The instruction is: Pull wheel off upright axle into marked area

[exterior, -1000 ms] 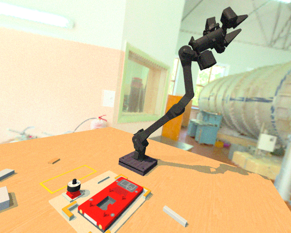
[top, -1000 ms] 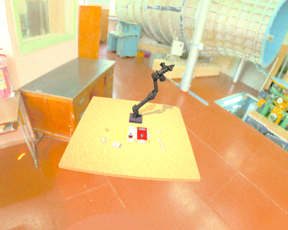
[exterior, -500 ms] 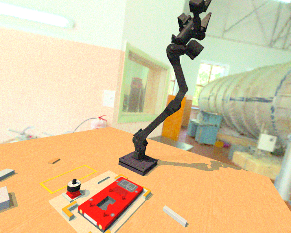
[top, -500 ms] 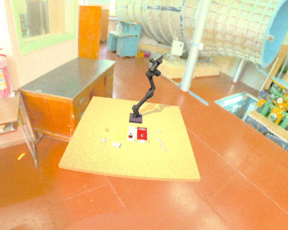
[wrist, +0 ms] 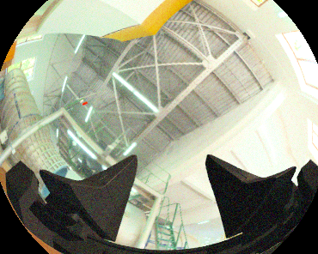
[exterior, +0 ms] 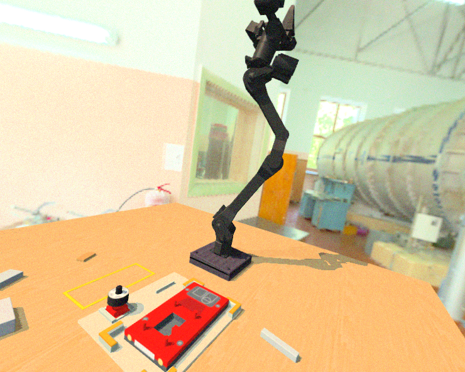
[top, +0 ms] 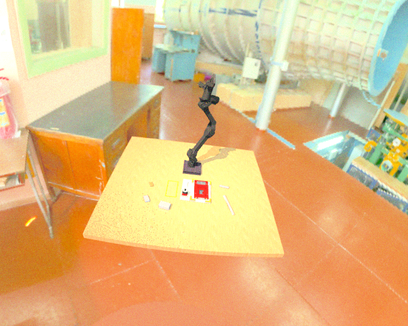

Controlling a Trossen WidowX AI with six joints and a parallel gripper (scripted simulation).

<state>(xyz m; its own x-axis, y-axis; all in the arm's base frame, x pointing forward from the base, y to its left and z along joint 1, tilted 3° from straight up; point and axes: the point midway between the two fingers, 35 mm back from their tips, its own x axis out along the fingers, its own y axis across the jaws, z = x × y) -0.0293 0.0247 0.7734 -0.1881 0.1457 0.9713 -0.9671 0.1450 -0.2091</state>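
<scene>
The wheel is 39 cm ahead of my gripper tip, 12 cm to the right of it and 80 cm below it. Round my gripper tip: small brown block: 31 cm ahead, 38 cm to the right, 83 cm below.
</scene>
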